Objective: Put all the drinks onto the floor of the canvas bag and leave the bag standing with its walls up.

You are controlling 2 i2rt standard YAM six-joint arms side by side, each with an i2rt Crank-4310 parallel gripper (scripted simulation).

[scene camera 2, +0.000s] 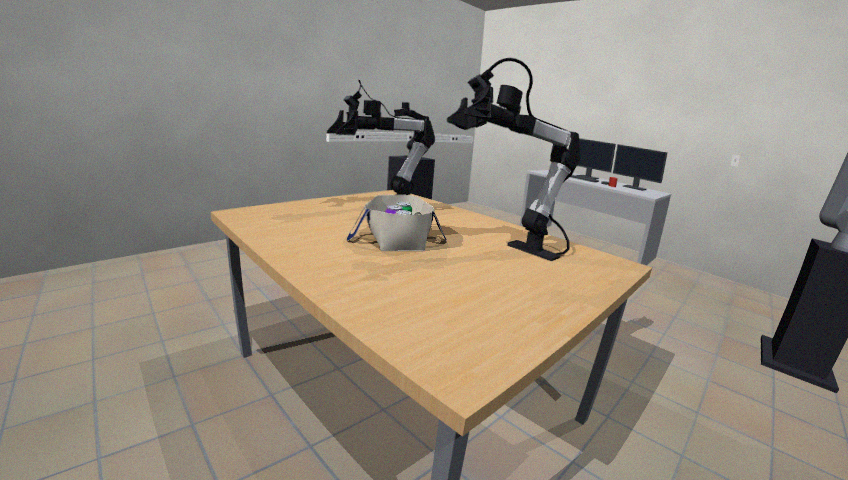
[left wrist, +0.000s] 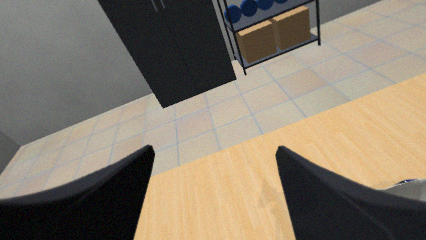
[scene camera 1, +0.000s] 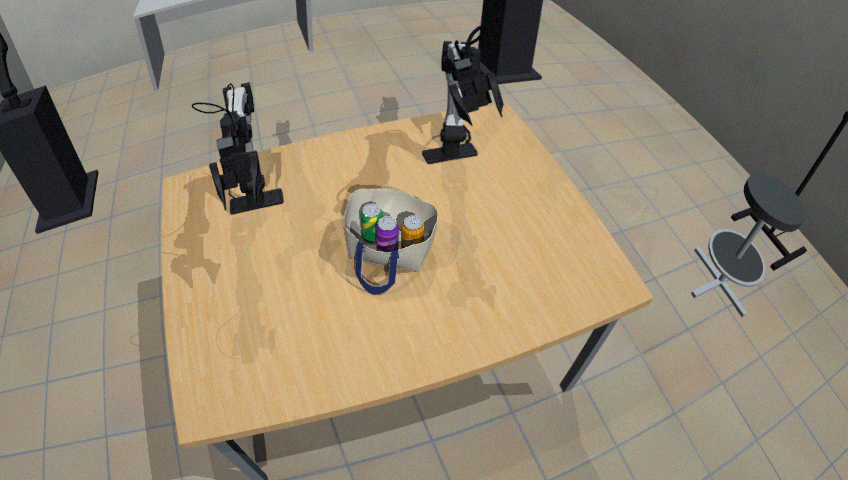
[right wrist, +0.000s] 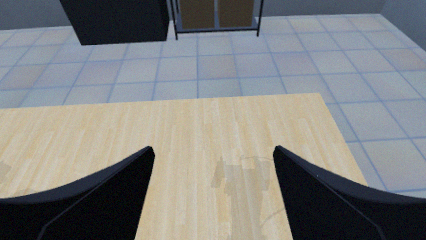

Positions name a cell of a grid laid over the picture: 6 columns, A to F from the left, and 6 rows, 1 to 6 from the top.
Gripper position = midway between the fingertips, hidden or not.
Observation:
In view: the left gripper (scene camera 1: D2), the right gripper (scene camera 1: B3) and a canvas bag (scene camera 1: C3).
The canvas bag is seen too in scene camera 2 (scene camera 2: C3). The left gripper is seen too in scene camera 2 (scene camera 2: D2) and in the left wrist view (left wrist: D4). The right gripper shows as well in the right wrist view (right wrist: D4).

